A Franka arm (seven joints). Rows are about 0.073 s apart.
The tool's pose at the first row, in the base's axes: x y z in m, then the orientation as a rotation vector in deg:
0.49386 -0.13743 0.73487 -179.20 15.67 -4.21
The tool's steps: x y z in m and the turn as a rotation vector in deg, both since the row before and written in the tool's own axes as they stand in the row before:
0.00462 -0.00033 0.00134 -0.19 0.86 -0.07
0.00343 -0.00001 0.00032 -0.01 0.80 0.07
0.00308 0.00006 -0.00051 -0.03 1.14 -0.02
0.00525 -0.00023 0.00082 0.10 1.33 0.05
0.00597 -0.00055 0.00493 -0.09 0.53 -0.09
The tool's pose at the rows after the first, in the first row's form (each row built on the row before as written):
0.49852 -0.13791 0.73375 179.04 -15.56 5.52
0.50191 -0.13849 0.73364 178.91 -15.66 6.77
0.50489 -0.13908 0.73438 178.71 -15.61 8.54
0.51015 -0.13977 0.73406 178.58 -15.67 10.63
0.51666 -0.14035 0.72987 178.40 -15.52 11.43

